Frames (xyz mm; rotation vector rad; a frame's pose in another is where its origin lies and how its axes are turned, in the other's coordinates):
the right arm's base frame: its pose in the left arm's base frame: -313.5 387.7 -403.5 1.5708 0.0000 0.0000
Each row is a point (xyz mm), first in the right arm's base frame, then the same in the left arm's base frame.
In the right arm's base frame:
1: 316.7 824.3 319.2
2: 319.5 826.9 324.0
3: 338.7 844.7 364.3
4: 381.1 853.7 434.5
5: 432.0 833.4 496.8
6: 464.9 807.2 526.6
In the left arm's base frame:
1: 3.2 68.5 420.8
2: 6.0 63.7 423.4
3: 25.2 23.4 441.2
4: 67.6 -46.8 450.2
5: 118.5 -109.1 429.9
6: 151.4 -138.9 403.7

